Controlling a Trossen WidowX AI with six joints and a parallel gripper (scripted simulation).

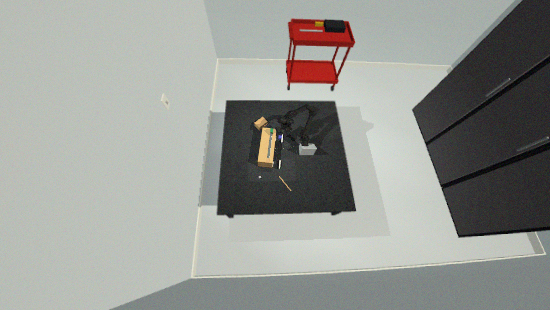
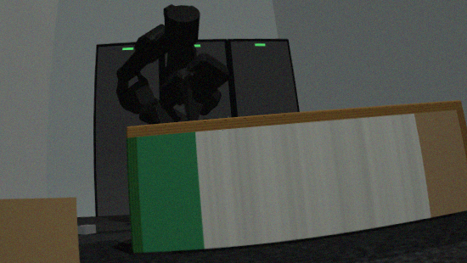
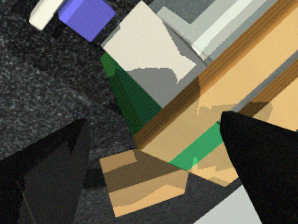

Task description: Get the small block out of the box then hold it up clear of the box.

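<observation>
My gripper tip is 20 mm past the blue block and 140 mm above it. Round my gripper tip: thin wooden stick 100 mm behind, 500 mm to the left, 150 mm below; wooden box 70 mm ahead, 160 mm to the left, 90 mm below; tan box 200 mm ahead, 140 mm to the right, 120 mm below.
</observation>
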